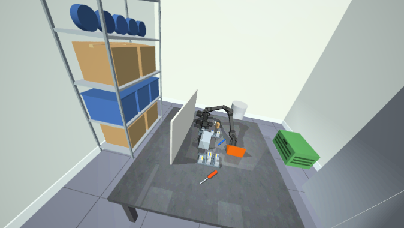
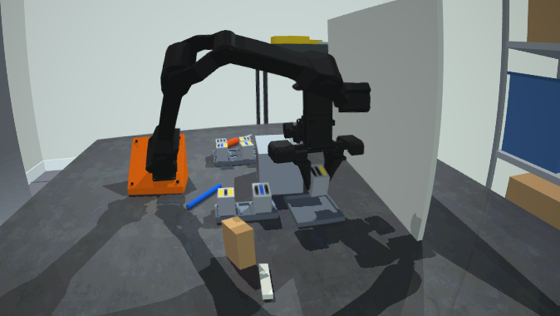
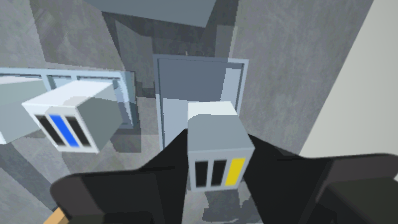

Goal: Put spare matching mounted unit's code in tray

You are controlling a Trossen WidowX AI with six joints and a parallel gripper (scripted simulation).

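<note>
My gripper tip is now 5 cm above the grey tray and 1 cm past it. Also, from my gripper tip: grey mounted unit: 18 cm to the left, 5 cm behind; tan block: 17 cm behind, 16 cm to the right, 1 cm below; grey spare: 3 cm above.
</note>
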